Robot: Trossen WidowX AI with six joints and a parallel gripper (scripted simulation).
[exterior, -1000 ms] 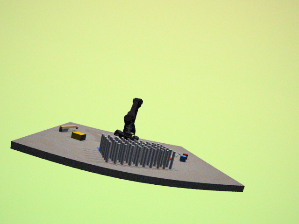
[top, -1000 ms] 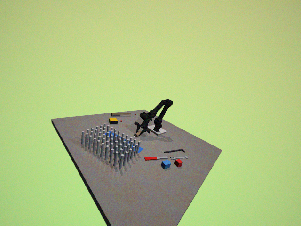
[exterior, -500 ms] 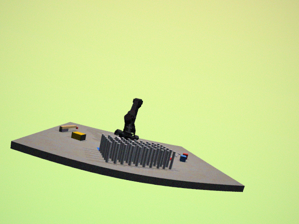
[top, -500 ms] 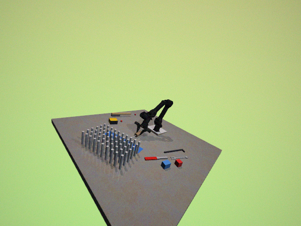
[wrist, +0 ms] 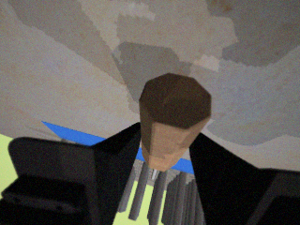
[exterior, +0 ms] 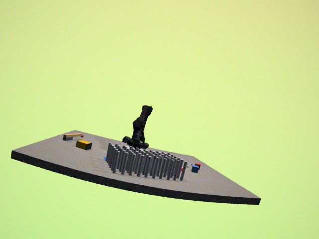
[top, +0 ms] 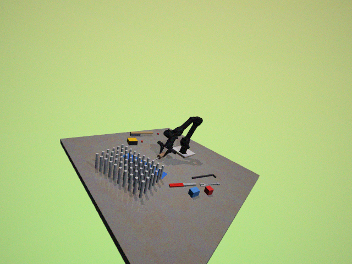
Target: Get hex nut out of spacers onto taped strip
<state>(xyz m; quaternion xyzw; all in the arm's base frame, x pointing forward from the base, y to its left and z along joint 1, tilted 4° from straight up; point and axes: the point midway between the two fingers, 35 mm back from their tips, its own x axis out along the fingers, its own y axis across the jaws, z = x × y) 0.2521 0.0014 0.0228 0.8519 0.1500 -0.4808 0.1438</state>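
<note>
The brown-handled tool is 90 mm ahead of my gripper tip and 40 mm to the left of it. Also, from my gripper tip: red-handled tool 350 mm to the left, 40 mm ahead, 20 mm below; then blue taped strip 180 mm ahead, 30 mm to the left, 30 mm below; then hex nut 190 mm ahead, 80 mm to the left, 30 mm below.
</note>
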